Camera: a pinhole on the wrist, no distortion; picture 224 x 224 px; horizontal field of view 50.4 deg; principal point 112.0 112.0 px. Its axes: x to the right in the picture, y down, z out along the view. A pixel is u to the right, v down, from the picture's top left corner.
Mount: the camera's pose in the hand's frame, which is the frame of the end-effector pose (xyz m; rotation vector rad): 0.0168 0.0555 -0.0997 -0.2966 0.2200 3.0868
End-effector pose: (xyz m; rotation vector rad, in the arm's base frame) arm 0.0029 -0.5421 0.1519 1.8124 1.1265 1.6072
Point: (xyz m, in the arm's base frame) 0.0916 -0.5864 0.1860
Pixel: 114.6 119.4
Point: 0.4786 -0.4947 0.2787
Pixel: 29.0 78.7
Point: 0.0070 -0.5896 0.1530
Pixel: 196.4 214.2
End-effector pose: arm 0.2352 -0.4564 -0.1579 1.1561 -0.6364 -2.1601
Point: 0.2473 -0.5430 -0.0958
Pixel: 63.0 40.5
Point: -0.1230 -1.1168 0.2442
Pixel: outside the picture
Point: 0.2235 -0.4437 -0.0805
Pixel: 163.8 174.2
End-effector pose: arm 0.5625 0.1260 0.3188 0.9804 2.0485 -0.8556
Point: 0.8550 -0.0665 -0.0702
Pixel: 29.9 60.1
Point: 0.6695 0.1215 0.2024
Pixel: 37.9 70.5
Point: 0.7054 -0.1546 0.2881
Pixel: 163.8 189.5
